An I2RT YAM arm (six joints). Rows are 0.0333 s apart.
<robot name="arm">
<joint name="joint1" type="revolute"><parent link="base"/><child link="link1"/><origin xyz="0 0 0.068" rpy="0 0 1.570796"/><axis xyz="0 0 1"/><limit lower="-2.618" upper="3.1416"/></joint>
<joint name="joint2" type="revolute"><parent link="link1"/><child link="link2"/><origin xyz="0.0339 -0.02 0.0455" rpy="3.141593 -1.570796 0"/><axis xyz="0 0 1"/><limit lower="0" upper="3.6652"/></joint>
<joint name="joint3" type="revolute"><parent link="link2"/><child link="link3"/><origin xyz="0 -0.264 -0.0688" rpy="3.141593 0 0"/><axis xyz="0 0 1"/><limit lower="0" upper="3.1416"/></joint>
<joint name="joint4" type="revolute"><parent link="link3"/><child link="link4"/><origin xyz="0.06 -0.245 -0.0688"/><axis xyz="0 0 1"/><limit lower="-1.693" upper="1.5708"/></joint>
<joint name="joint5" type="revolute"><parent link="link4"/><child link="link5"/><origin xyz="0.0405 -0.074 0.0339" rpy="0 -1.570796 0"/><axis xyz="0 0 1"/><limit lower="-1.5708" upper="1.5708"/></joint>
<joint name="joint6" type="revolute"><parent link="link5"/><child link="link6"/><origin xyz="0 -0.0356 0.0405" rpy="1.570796 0 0"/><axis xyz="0 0 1"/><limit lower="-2.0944" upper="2.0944"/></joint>
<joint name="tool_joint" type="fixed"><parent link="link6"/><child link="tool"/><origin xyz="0 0 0" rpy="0 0 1.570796"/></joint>
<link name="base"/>
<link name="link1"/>
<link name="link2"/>
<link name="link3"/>
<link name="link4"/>
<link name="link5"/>
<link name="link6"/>
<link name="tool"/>
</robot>
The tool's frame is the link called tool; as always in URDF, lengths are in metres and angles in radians.
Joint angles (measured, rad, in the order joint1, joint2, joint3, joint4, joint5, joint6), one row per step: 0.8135 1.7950 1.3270 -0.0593 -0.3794 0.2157; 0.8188 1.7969 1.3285 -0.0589 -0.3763 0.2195; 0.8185 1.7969 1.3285 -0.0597 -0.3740 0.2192; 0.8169 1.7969 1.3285 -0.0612 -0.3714 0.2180; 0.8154 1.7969 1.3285 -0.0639 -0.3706 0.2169; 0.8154 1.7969 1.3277 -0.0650 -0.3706 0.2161; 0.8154 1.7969 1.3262 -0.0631 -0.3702 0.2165; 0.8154 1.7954 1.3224 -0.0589 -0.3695 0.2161; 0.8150 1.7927 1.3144 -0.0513 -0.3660 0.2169; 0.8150 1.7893 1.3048 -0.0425 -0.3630 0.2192; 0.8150 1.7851 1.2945 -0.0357 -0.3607 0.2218; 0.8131 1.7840 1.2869 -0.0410 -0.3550 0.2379; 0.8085 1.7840 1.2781 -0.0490 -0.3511 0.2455; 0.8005 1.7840 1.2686 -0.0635 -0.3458 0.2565; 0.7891 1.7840 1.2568 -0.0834 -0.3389 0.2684; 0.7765 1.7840 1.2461 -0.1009 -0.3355 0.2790; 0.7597 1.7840 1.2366 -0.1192 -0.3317 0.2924; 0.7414 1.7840 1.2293 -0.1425 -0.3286 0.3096; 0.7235 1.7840 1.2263 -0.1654 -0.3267 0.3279; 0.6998 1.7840 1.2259 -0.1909 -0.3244 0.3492
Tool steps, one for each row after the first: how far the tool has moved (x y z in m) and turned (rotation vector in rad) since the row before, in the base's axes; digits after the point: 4 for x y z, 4 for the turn. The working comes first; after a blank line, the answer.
Tool pose at each row, in the base's axes (x y z in m, rotation vector in rad; the steps are taken from these numbers as rounded here): 0.2768 0.3120 0.2600 -0.8839 2.0402 0.9947; 0.2756 0.3138 0.2598 -0.8842 2.0417 0.9965; 0.2757 0.3137 0.2597 -0.8827 2.0428 0.9936; 0.2763 0.3131 0.2596 -0.8807 2.0444 0.9890; 0.2767 0.3126 0.2593 -0.8799 2.0470 0.9861; 0.2766 0.3125 0.2589 -0.8810 2.0485 0.9852; 0.2765 0.3124 0.2586 -0.8803 2.0484 0.9851; 0.2763 0.3121 0.2583 -0.8799 2.0462 0.9847; 0.2759 0.3113 0.2573 -0.8761 2.0449 0.9819; 0.2752 0.3105 0.2562 -0.8715 2.0440 0.9808; 0.2743 0.3094 0.2550 -0.8675 2.0452 0.9800; 0.2742 0.3078 0.2524 -0.8482 2.0687 0.9786; 0.2747 0.3054 0.2487 -0.8356 2.0925 0.9715; 0.2759 0.3016 0.2442 -0.8156 2.1268 0.9607; 0.2776 0.2964 0.2384 -0.7902 2.1702 0.9442; 0.2796 0.2911 0.2334 -0.7657 2.2088 0.9307; 0.2827 0.2845 0.2287 -0.7322 2.2489 0.9161; 0.2860 0.2774 0.2243 -0.6923 2.2937 0.9021; 0.2894 0.2709 0.2215 -0.6508 2.3332 0.8913; 0.2944 0.2627 0.2193 -0.5973 2.3740 0.8786

-0.0012 0.0018 -0.0002 0.0000 0.0021 0.0009; 0.0001 -0.0001 -0.0001 -0.0015 -0.0005 -0.0022; 0.0006 -0.0006 -0.0001 -0.0024 -0.0010 -0.0032; 0.0004 -0.0005 -0.0003 -0.0025 0.0006 -0.0017; -0.0001 -0.0001 -0.0004 -0.0016 0.0006 0.0004; -0.0001 -0.0001 -0.0003 0.0003 -0.0001 -0.0005; -0.0002 -0.0003 -0.0003 0.0011 -0.0019 -0.0004; -0.0004 -0.0008 -0.0010 0.0006 -0.0022 -0.0038; -0.0007 -0.0008 -0.0011 0.0016 -0.0009 -0.0037; -0.0009 -0.0011 -0.0012 0.0004 0.0008 -0.0032; -0.0001 -0.0016 -0.0026 -0.0058 0.0193 -0.0145; 0.0005 -0.0024 -0.0037 -0.0112 0.0163 -0.0117; 0.0012 -0.0038 -0.0045 -0.0159 0.0236 -0.0180; 0.0017 -0.0052 -0.0058 -0.0217 0.0289 -0.0234; 0.0020 -0.0053 -0.0050 -0.0181 0.0268 -0.0212; 0.0031 -0.0066 -0.0047 -0.0167 0.0285 -0.0275; 0.0033 -0.0071 -0.0044 -0.0169 0.0338 -0.0310; 0.0034 -0.0065 -0.0028 -0.0124 0.0315 -0.0306; 0.0050 -0.0082 -0.0022 -0.0112 0.0335 -0.0389
